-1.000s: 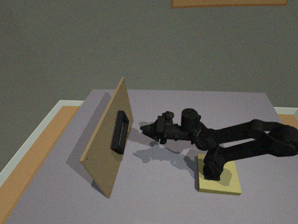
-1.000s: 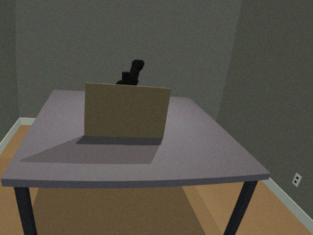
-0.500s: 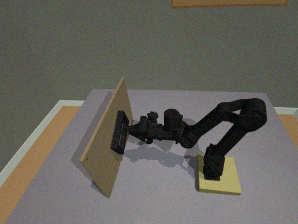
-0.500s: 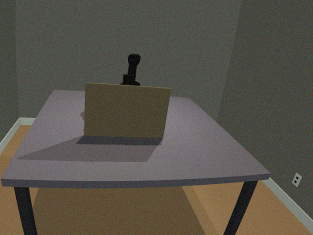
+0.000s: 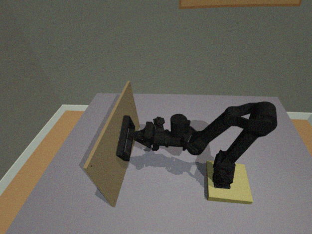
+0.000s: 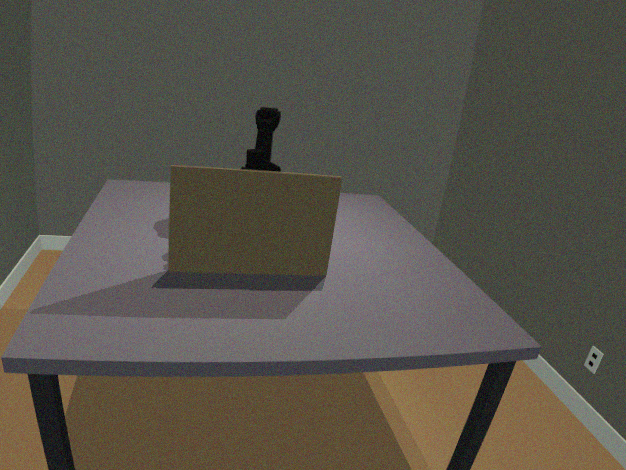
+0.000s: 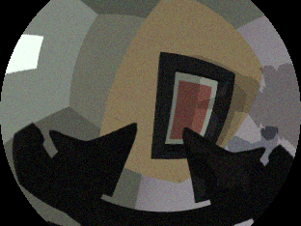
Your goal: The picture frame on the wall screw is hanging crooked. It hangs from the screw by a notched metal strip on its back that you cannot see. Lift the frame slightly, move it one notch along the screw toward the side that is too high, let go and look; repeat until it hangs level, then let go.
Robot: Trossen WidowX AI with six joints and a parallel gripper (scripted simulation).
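Right now my gripper tip is 50 mm short of the black picture frame, 50 mm above it and 20 mm to the left of it. The rest, counted from my gripper tip: tan wall board: 60 mm ahead, 50 mm below, 30 mm to the right.
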